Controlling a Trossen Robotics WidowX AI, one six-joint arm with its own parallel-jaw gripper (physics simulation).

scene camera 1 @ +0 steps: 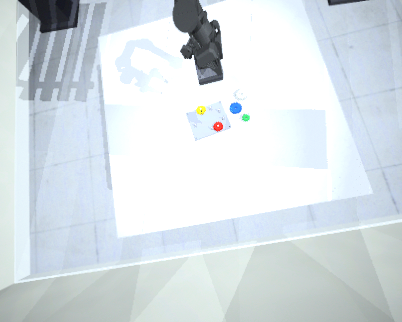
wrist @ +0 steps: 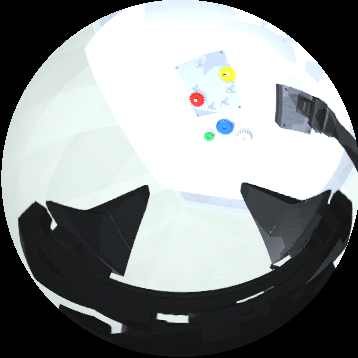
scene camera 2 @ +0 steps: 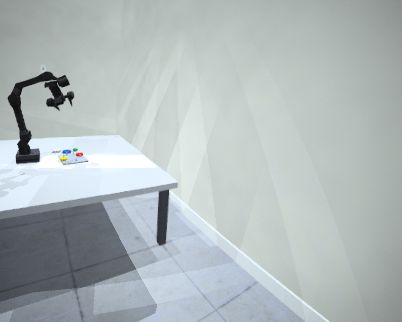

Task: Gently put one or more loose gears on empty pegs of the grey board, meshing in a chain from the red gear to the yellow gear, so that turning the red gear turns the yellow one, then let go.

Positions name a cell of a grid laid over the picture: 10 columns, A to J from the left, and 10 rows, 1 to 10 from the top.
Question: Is my gripper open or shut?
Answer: Open.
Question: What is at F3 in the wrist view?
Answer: A grey board.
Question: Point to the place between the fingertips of my gripper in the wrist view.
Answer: F6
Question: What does my gripper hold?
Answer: Nothing.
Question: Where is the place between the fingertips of my gripper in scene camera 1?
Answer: At F3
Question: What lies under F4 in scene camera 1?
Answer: A grey board.
